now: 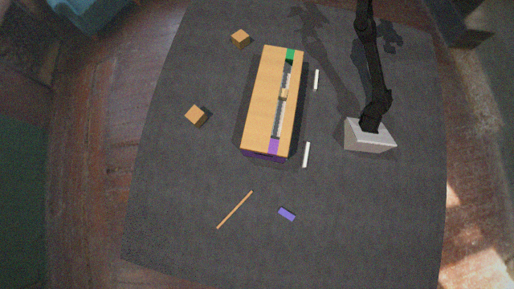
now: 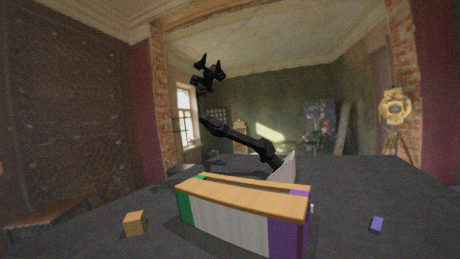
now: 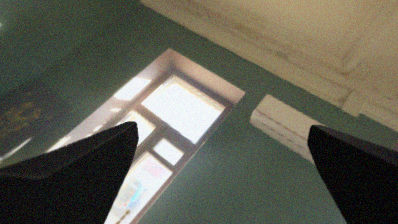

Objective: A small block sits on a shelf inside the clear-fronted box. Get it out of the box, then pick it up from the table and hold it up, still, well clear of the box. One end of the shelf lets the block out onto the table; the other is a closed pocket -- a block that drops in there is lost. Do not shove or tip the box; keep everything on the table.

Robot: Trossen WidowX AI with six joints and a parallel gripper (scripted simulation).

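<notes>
My gripper tip is 250 mm short of the long box, 230 mm to the right of it and 590 mm above it. Round my gripper tip: thin tan rod (370 mm ahead, 610 mm to the left, 650 mm below).
</notes>
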